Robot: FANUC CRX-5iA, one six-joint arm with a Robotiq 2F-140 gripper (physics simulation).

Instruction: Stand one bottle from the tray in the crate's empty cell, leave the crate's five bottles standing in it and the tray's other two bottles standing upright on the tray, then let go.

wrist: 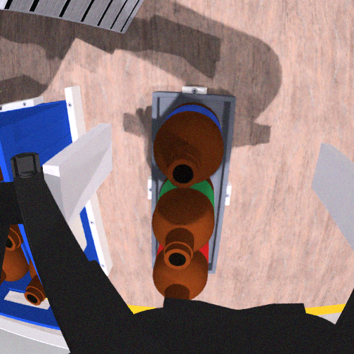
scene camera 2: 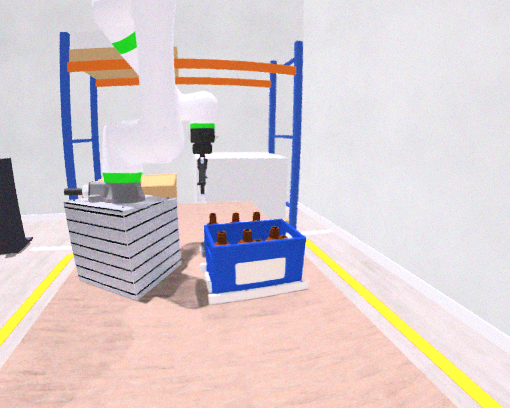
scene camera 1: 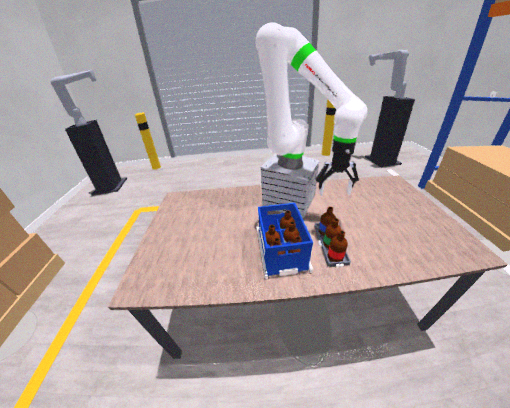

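Seen in the pictures: gripper, fingertip midpoint: (scene camera 2: 202,198) (scene camera 1: 334,193); arm's base, origin of the base link: (scene camera 2: 122,200) (scene camera 1: 290,163).
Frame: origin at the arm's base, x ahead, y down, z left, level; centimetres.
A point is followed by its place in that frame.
Three brown bottles stand upright in a row on the grey tray (scene camera 1: 345,262) @[z 8.9, x 55.1, y 24.1 cm] (wrist: 228,107): the blue-label bottle (scene camera 1: 327,220) @[z 8.3, x 35.1, y 15.9 cm] (scene camera 2: 213,218) @[z 8.9, x 32.4, y 11.8 cm] (wrist: 189,142) at the robot's end, the green-label bottle (scene camera 1: 332,232) @[z 6.6, x 43.8, y 15.6 cm] (wrist: 183,215) in the middle, the red-label bottle (scene camera 1: 338,245) @[z 5.2, x 52.0, y 15.4 cm] (wrist: 180,276) at the far end. The blue crate (scene camera 1: 286,262) @[z -17.8, x 52.4, y 19.2 cm] (scene camera 2: 220,272) @[z -24.3, x 26.4, y 16.8 cm] (wrist: 37,125) stands beside the tray and holds brown bottles; its cell at the robot's end, away from the tray, looks empty in scene camera 1. My gripper (scene camera 1: 335,189) @[z 13.3, x 29.2, y 4.9 cm] (scene camera 2: 201,198) @[z 13.3, x 29.2, y 4.9 cm] (wrist: 216,155) is open and empty, above the blue-label bottle's end of the tray.
The louvred robot base (scene camera 1: 287,186) @[z -5.3, x 11.9, y 7.7 cm] (scene camera 2: 125,245) @[z -17.5, x 1.4, y 8.7 cm] (wrist: 75,12) stands on the wooden table (scene camera 1: 200,250) @[z -55.7, x 30.3, y 26.5 cm] (scene camera 2: 200,350) @[z -42.2, x 16.5, y 26.5 cm] (wrist: 280,225), close behind the crate. A blue and orange rack (scene camera 1: 456,102) (scene camera 2: 297,125) and cardboard boxes (scene camera 1: 480,170) stand beyond the table.
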